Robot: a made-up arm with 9 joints. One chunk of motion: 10 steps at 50 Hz.
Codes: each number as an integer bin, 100 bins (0 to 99) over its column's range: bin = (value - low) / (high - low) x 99, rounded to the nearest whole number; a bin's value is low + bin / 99 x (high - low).
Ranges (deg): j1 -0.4..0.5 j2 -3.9..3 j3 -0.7..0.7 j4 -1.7..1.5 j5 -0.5..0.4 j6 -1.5..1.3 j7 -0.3..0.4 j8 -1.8..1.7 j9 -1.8..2
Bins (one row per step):
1: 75 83 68 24 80 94 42 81 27
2: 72 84 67 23 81 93 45 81 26
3: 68 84 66 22 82 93 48 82 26
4: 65 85 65 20 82 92 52 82 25
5: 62 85 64 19 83 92 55 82 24
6: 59 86 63 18 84 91 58 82 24
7: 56 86 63 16 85 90 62 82 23
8: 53 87 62 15 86 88 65 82 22
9: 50 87 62 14 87 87 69 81 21
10: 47 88 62 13 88 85 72 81 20
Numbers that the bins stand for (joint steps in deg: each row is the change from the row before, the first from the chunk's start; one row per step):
1: 0.282 1.885 0.262 -0.924 0.227 1.159 -0.003 1.064 -0.764
2: 0.255 1.955 0.247 -0.957 0.236 1.130 0.018 1.064 -0.802
3: 0.218 1.955 0.233 -0.989 0.245 1.130 0.039 1.099 -0.802
4: 0.191 2.024 0.219 -1.054 0.245 1.102 0.068 1.099 -0.840
5: 0.164 2.024 0.205 -1.086 0.255 1.102 0.089 1.099 -0.879
6: 0.136 2.094 0.191 -1.118 0.264 1.074 0.110 1.099 -0.879
7: 0.109 2.094 0.191 -1.183 0.273 1.045 0.138 1.099 -0.917
8: 0.082 2.164 0.177 -1.215 0.282 0.989 0.160 1.099 -0.956
9: 0.055 2.164 0.177 -1.247 0.291 0.961 0.188 1.064 -0.994
10: 0.027 2.233 0.177 -1.280 0.300 0.904 0.209 1.064 -1.032

